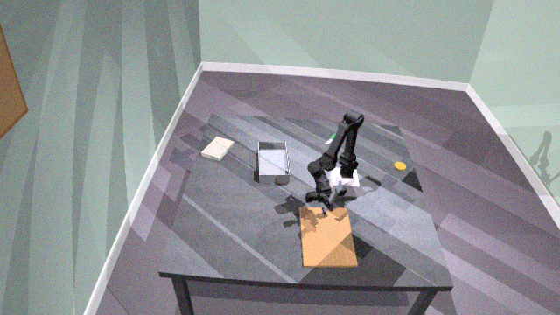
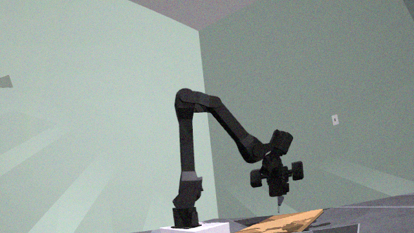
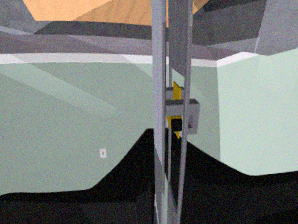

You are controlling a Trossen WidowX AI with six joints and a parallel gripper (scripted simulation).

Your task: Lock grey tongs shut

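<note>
Now: the yellow piece 1 cm ahead of my gripper tip, 5 cm to the right of it and 2 cm below it. The rest, counted from my gripper tip: wooden board 16 cm below; small yellow disc 51 cm behind, 54 cm to the right, 16 cm below; roasting tin 25 cm ahead, 52 cm to the right, 14 cm below.
</note>
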